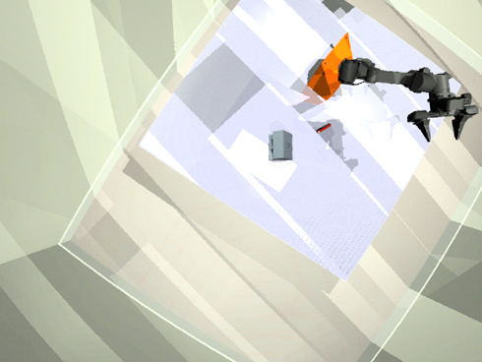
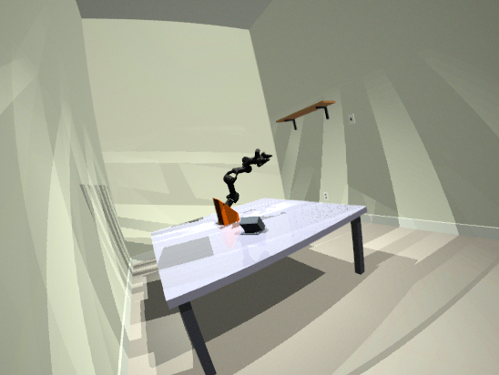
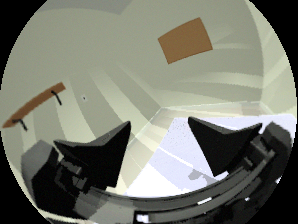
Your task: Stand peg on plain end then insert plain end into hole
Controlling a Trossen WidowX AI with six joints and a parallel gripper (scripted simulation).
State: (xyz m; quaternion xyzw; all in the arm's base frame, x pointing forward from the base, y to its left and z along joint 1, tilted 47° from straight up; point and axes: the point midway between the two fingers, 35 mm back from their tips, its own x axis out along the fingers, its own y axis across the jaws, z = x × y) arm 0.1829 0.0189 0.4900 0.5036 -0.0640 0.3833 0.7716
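The red peg is 44 cm below my gripper tip, 27 cm to the right of it and 6 cm ahead of it. The rest, counted from my gripper tip: grey sloped panel: 40 cm below, 36 cm to the right, 27 cm ahead.
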